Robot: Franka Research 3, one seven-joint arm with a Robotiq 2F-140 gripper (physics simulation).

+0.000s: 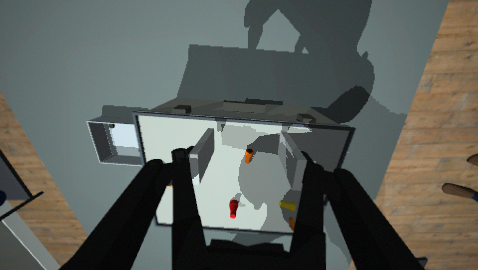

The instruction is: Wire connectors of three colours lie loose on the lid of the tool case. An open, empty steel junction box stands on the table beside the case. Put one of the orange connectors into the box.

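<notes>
My gripper is open and empty above the lid of the tool case. An orange connector shows between the two fingers, below them on the lid. A second orange connector is partly hidden by the right finger. A bit of orange shows by the left finger, mostly hidden. A red connector lies near the lid's lower edge, and a yellow connector lies to its right. The steel junction box stands open and empty at the left of the case.
The grey-green table carries the case and the box. Dark shadows fall on the table and the right of the lid. Wooden planks show at both sides. A brown-handled tool is at the far right. A dark-edged object is at the far left.
</notes>
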